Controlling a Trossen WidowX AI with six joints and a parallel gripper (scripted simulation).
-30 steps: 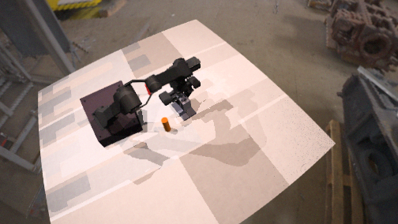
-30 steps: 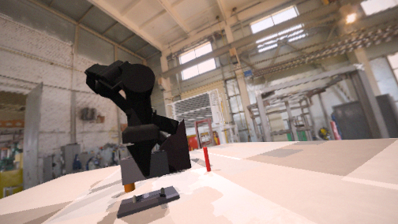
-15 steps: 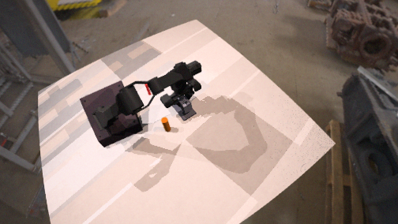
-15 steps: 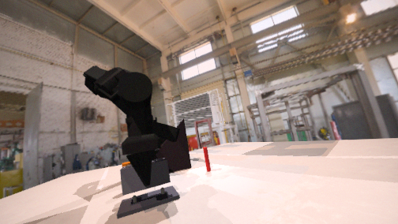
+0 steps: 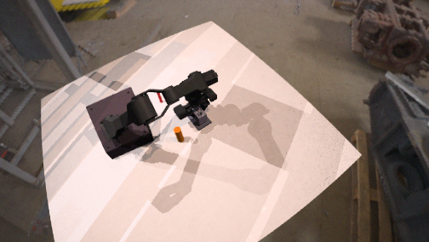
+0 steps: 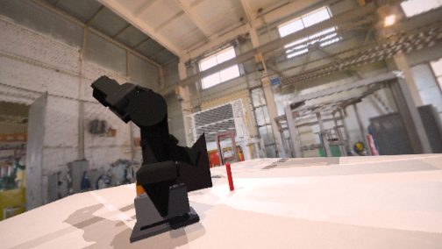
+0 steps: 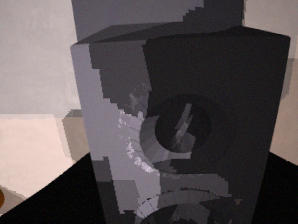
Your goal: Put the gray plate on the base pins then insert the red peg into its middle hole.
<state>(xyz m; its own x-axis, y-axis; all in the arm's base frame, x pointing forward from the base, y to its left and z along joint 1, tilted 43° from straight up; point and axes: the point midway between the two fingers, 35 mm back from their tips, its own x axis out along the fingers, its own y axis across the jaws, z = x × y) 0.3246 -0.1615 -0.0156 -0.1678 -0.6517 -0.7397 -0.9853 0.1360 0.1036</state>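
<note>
My gripper tip is 10 mm above the base. The rest, counted from my gripper tip: red peg (90 mm behind, 200 mm to the left, 20 mm above); orange cylinder (120 mm behind, 50 mm to the right, 20 mm above); gray plate (30 mm above).
</note>
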